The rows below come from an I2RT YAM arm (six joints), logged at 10 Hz.
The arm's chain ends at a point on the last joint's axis. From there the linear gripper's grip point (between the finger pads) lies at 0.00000 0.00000 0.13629 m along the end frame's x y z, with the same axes.
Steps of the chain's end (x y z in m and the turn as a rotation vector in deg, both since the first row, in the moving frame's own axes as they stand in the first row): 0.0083 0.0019 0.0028 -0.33 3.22 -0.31; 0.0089 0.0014 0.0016 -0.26 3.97 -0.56; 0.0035 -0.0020 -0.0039 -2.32 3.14 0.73; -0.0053 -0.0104 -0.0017 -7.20 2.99 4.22
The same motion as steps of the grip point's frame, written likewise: 0.0160 0.0027 0.0026 -0.33 3.22 -0.31; 0.0183 0.0020 0.0013 -0.26 3.97 -0.56; 0.0109 0.0036 -0.0042 -2.32 3.14 0.73; 0.0012 0.0069 -0.0030 -7.20 2.99 4.22
